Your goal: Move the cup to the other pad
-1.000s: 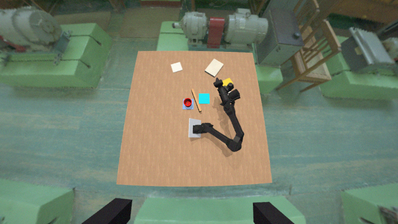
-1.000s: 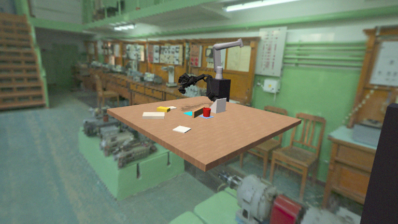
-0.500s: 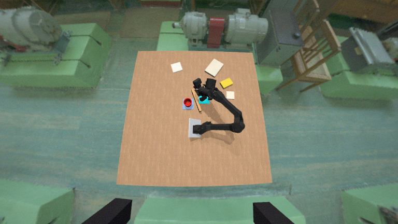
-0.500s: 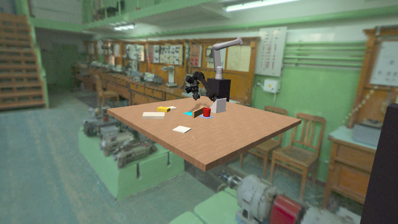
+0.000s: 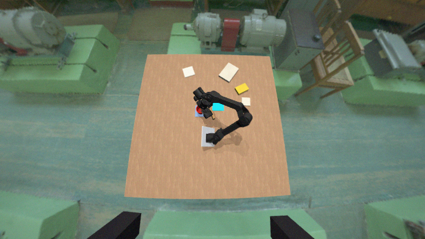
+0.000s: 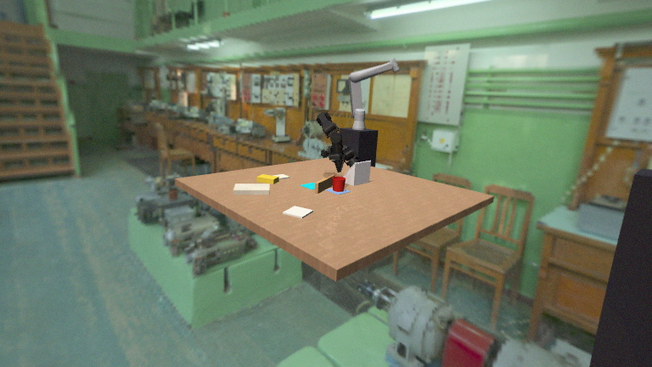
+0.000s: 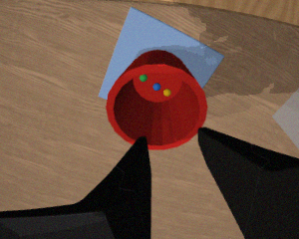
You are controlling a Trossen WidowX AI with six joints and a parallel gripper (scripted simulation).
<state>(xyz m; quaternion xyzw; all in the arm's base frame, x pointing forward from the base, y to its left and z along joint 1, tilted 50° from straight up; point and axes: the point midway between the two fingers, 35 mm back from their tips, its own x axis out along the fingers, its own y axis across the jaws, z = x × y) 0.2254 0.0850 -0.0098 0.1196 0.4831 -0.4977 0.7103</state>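
My gripper tip is now 70 mm above the red cup, 10 mm to the right of it and 10 mm short of it. The rest, counted from my gripper tip: blue pad: 110 mm below, 10 mm to the left, 10 mm ahead; wooden bar: 90 mm below, 70 mm to the right, 40 mm ahead; cyan pad: 140 mm to the right, 110 mm below, 70 mm ahead.
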